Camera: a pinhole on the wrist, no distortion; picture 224 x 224 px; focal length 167.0 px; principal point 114.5 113.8 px. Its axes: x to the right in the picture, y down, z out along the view. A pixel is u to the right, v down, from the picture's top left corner.
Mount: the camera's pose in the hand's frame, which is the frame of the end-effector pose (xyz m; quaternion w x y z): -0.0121 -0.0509 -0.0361 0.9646 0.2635 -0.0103 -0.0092
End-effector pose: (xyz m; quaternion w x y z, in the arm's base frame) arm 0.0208 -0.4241 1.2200 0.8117 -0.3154 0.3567 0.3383
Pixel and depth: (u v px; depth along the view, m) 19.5 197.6 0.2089
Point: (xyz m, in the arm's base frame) 0.0722 -0.3573 1.4509
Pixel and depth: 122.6 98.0 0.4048
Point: 0.3510 -0.3701 1.4611
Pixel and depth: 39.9 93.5 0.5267
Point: 0.3104 -0.4322 1.7350
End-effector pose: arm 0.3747 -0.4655 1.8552 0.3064 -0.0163 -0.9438 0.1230
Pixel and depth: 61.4 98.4 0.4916
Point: 0.3260 -0.8908 1.5497
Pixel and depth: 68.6 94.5 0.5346
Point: 0.3043 -0.9315 1.5406
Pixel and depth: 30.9 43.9 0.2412
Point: 0.4309 -0.7563 1.7446
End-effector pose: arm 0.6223 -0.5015 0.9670 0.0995 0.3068 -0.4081 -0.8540
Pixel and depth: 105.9 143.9 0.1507
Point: 0.5841 -0.3562 0.9499
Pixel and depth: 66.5 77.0 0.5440
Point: 0.5785 0.0865 0.9011
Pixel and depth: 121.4 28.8 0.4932
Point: 0.5115 0.0028 0.7023
